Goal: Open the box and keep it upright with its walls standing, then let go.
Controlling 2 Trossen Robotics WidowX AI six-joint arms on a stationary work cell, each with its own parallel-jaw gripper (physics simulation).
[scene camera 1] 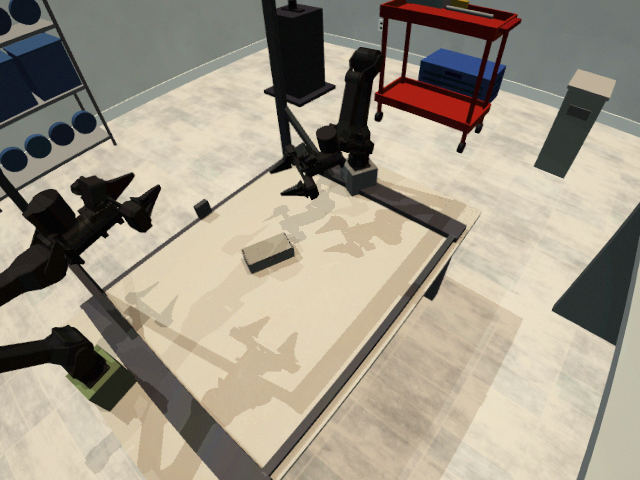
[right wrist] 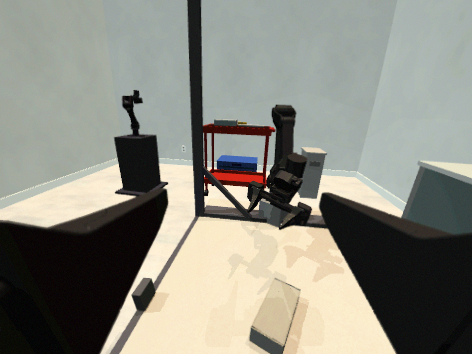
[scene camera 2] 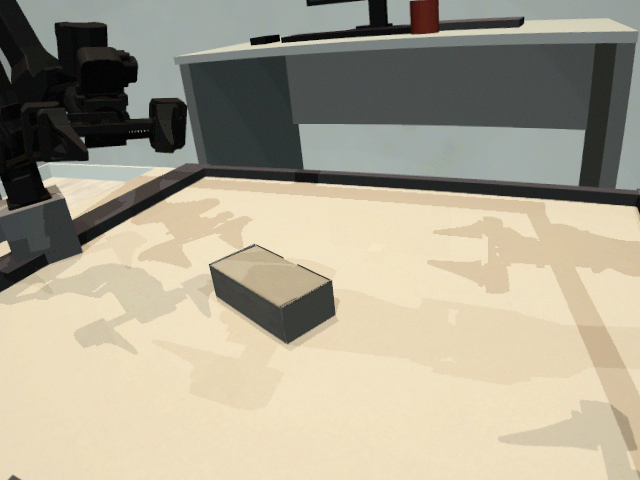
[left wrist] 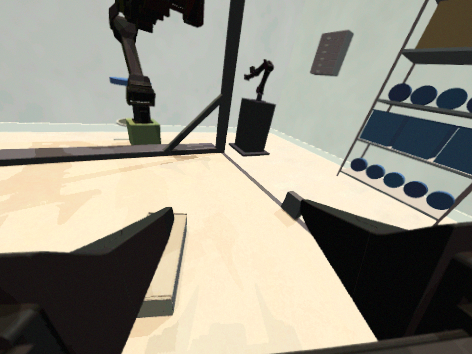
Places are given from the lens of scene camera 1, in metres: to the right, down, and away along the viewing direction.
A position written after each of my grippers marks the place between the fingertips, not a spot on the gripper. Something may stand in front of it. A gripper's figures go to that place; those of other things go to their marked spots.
my left gripper (scene camera 1: pixel 275 183): -0.13, -0.17, 1.01
my right gripper (scene camera 1: pixel 146 179): -0.37, -0.13, 0.71
